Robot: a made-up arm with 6 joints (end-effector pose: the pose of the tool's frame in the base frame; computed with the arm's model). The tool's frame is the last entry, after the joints. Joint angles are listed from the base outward.
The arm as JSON. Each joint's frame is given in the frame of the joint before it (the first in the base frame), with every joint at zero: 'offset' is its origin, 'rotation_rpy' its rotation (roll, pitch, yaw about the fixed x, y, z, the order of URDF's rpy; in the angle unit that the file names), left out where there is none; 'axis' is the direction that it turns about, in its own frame. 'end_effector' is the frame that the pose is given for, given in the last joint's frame.
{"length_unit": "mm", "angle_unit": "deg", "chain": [
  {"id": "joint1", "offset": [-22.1, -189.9, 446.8], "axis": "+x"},
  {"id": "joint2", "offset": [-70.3, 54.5, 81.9], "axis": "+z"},
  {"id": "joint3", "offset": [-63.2, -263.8, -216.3], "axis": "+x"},
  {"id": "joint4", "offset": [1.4, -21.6, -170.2], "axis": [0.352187, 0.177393, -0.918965]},
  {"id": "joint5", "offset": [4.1, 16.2, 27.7], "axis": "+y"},
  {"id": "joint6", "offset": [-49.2, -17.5, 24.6], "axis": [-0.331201, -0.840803, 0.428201]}
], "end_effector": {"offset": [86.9, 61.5, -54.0], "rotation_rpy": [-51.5, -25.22, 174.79]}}
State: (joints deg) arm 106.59 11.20 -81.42 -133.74 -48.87 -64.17
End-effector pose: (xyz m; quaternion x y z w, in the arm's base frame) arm -0.0934 0.0883 0.0488 -0.2418 0.0087 -0.7547 0.6098
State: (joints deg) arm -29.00 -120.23 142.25 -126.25 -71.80 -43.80
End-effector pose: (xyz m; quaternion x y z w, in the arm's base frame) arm -0.1450 0.0383 0.3621 0.7000 -0.3727 -0.4509 0.4096
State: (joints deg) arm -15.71 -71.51 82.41 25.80 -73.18 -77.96
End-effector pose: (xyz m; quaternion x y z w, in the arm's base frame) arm -0.1606 -0.2244 0.3019 -0.4030 -0.9115 -0.0579 0.0588
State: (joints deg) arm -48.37 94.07 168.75 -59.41 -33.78 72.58
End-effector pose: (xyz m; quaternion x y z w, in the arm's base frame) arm 0.1976 -0.2243 0.5192 -0.2348 -0.7944 0.5316 0.1765
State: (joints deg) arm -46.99 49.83 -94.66 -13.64 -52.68 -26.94
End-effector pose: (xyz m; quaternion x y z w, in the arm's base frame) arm 0.2224 -0.4701 0.5028 -0.1027 -0.5711 -0.6780 0.4513
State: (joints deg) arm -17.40 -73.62 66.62 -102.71 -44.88 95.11
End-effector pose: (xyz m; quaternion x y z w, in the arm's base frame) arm -0.2550 -0.0834 0.1455 0.6727 -0.4157 -0.1900 0.5818
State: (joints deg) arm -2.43 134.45 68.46 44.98 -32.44 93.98
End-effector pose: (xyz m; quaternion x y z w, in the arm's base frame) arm 0.0216 -0.0272 0.3151 -0.2325 0.5679 -0.5183 0.5957
